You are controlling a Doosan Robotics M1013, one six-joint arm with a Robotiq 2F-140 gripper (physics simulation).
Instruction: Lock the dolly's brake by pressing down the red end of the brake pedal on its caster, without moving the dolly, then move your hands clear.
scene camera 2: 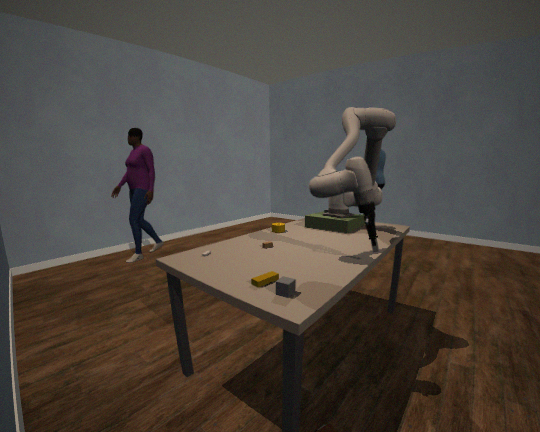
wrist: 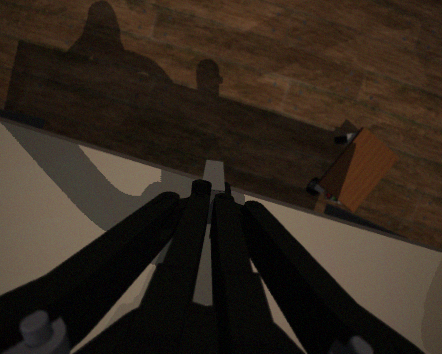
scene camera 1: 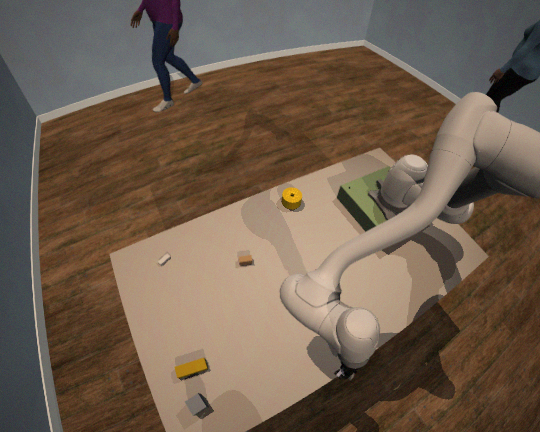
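Pixels of known places: gripper, fingertip midpoint: point(scene camera 2: 376, 251) point(wrist: 213, 174) point(scene camera 1: 349, 376); arm's base, link origin: point(scene camera 2: 338, 215) point(scene camera 1: 391, 202).
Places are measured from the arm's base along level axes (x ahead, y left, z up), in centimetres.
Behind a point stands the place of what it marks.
The dolly point(wrist: 364, 170) {x 112.0, y 79.4, z -71.1 cm} shows in the wrist view beyond and below the table's edge, its brown wooden deck seen from above at an angle. It does not show in scene camera 1. Two dark casters point(wrist: 313, 186) {x 97.3, y 64.5, z -75.7 cm} point(wrist: 344, 138) {x 100.4, y 89.1, z -76.0 cm} stick out on its left side. Small red and green spots show beside its lower corner; the brake pedal's position is too small to tell. My gripper point(scene camera 1: 345, 372) {x 56.1, y 58.1, z -2.7 cm} point(scene camera 2: 375, 247) {x 56.1, y 58.1, z -2.7 cm} point(wrist: 213, 174) {x 56.1, y 58.1, z -2.7 cm} is shut and empty, pointing down at the table's long edge, apart from the dolly.
On the table point(scene camera 1: 225, 310) {x 87.5, y 18.3, z -8.5 cm} point(scene camera 2: 230, 270) {x 109.0, y 15.9, z -8.5 cm} are a yellow bar point(scene camera 1: 191, 368) {x 105.4, y 35.9, z -6.1 cm} point(scene camera 2: 265, 279) {x 107.1, y 37.4, z -6.4 cm}, a grey cube point(scene camera 1: 197, 404) {x 106.3, y 48.4, z -3.3 cm} point(scene camera 2: 285, 286) {x 109.1, y 50.1, z -4.3 cm}, an orange block point(scene camera 1: 245, 260) {x 73.5, y 1.6, z -5.9 cm} point(scene camera 2: 267, 245) {x 74.3, y 1.8, z -7.2 cm}, a small white piece point(scene camera 1: 164, 259) {x 105.8, y -10.9, z -7.5 cm} point(scene camera 2: 206, 253) {x 106.6, y -10.2, z -7.6 cm} and a yellow cylinder point(scene camera 1: 292, 198) {x 43.1, y -20.3, z -3.2 cm} point(scene camera 2: 278, 228) {x 45.4, y -19.1, z -5.5 cm}. Two people stand beyond it.
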